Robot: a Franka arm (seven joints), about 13 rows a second.
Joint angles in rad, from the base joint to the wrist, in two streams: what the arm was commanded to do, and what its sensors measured. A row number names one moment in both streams.
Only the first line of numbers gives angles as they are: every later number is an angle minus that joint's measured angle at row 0.
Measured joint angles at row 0:
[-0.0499 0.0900 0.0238 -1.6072 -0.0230 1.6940 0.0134]
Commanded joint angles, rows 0 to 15:
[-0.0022 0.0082 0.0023 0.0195 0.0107 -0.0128 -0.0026]
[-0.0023 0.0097 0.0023 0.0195 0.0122 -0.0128 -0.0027]
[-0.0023 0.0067 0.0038 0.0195 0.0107 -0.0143 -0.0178]
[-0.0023 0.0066 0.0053 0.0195 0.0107 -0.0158 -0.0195]
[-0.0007 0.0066 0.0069 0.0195 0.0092 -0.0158 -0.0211]
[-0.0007 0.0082 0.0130 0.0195 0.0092 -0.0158 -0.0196]
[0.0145 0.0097 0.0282 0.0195 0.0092 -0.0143 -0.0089]
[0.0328 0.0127 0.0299 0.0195 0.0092 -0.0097 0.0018]
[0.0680 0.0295 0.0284 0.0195 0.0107 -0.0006 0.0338]
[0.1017 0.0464 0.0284 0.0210 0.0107 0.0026 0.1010]
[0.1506 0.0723 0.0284 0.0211 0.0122 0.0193 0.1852]
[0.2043 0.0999 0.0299 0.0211 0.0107 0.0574 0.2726]
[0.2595 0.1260 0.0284 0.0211 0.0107 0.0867 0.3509]
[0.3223 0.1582 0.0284 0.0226 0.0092 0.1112 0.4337]
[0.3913 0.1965 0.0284 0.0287 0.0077 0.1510 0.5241]
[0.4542 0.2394 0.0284 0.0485 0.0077 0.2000 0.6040]
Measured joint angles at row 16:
[0.3544 0.1675 0.0386 0.0003 0.0069 0.1524 0.4748]
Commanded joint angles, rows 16 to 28:
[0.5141 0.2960 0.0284 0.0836 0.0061 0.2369 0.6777]
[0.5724 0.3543 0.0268 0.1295 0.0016 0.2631 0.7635]
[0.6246 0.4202 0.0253 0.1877 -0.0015 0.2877 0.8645]
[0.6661 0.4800 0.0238 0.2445 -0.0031 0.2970 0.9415]
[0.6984 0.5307 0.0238 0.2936 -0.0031 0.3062 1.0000]
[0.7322 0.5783 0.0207 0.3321 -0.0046 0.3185 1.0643]
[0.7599 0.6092 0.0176 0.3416 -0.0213 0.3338 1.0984]
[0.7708 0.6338 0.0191 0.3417 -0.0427 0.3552 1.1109]
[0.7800 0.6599 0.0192 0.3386 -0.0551 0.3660 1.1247]
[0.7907 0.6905 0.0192 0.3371 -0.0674 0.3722 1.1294]
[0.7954 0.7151 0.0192 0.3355 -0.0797 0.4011 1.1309]
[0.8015 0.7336 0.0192 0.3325 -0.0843 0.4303 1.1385]
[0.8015 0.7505 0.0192 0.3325 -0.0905 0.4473 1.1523]
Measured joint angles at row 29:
[0.7888 0.7097 0.0276 0.2968 -0.0635 0.4264 1.1178]
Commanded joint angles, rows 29 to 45:
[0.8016 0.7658 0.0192 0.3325 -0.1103 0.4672 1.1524]
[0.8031 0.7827 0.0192 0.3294 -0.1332 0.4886 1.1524]
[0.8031 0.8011 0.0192 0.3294 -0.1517 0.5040 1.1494]
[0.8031 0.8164 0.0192 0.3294 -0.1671 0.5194 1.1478]
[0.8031 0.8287 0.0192 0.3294 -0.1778 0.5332 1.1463]
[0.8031 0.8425 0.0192 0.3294 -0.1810 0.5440 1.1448]
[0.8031 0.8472 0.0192 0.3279 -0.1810 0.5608 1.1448]
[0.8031 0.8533 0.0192 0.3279 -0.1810 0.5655 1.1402]
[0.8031 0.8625 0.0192 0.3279 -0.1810 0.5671 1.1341]
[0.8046 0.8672 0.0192 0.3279 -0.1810 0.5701 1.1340]
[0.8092 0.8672 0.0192 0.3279 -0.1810 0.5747 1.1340]
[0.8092 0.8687 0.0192 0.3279 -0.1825 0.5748 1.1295]
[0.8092 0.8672 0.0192 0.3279 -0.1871 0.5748 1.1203]
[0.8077 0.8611 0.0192 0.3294 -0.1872 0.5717 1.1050]
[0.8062 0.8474 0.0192 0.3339 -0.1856 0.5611 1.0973]
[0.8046 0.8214 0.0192 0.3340 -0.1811 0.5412 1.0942]
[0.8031 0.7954 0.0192 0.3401 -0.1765 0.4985 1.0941]
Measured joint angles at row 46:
[0.8005 0.8469 0.0239 0.3248 -0.1690 0.5656 1.1068]
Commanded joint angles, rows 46 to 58:
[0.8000 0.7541 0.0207 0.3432 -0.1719 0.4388 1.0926]
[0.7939 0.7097 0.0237 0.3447 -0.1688 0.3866 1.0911]
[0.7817 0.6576 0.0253 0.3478 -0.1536 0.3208 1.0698]
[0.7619 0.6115 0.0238 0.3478 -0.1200 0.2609 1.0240]
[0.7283 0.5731 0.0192 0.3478 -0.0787 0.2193 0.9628]
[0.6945 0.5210 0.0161 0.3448 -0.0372 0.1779 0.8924]
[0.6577 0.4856 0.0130 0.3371 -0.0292 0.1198 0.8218]
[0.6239 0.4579 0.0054 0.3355 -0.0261 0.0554 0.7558]
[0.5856 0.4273 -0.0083 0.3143 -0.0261 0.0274 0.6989]
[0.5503 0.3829 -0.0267 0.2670 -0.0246 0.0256 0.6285]
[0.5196 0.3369 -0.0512 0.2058 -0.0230 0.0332 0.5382]
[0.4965 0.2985 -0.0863 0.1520 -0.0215 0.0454 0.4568]
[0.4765 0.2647 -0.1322 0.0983 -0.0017 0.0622 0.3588]
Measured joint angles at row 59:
[0.5079 0.3765 -0.0806 0.2564 -0.0369 0.0251 0.5005]
